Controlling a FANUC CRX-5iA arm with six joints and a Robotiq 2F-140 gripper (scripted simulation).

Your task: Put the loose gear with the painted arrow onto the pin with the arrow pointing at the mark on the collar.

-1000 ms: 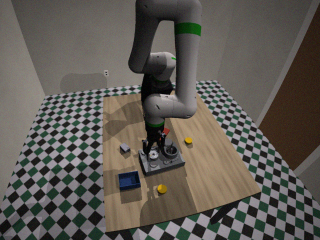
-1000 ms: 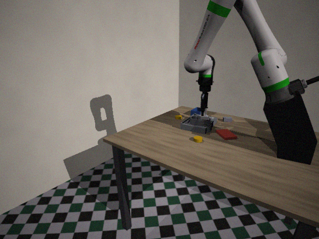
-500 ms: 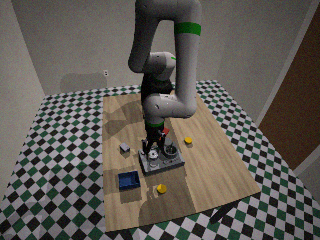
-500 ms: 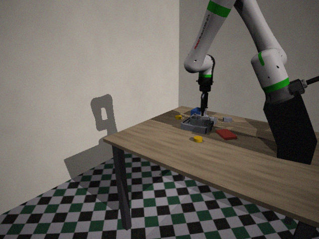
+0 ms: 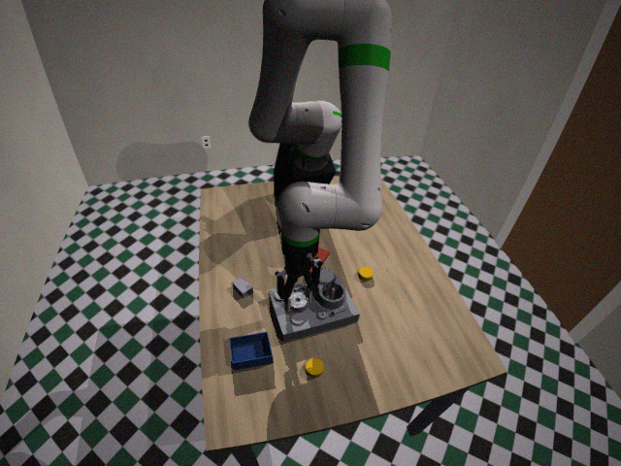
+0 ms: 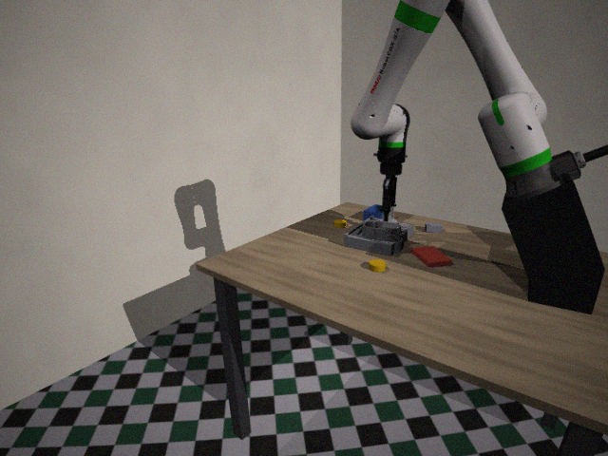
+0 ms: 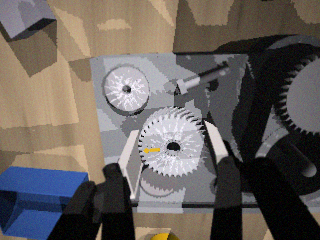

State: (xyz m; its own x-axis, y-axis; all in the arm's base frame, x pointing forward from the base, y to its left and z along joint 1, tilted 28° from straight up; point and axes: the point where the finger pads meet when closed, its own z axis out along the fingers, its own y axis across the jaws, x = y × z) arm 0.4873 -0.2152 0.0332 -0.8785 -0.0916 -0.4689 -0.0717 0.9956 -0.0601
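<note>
Right now the gear is 20 mm below my hand. Also, from my hand: small grey block: 150 mm behind, 140 mm to the right, 60 mm below; then blue bin: 90 mm ahead, 180 mm to the right, 60 mm below; then grey bolt: 50 mm behind, 20 mm to the left, 30 mm below.
</note>
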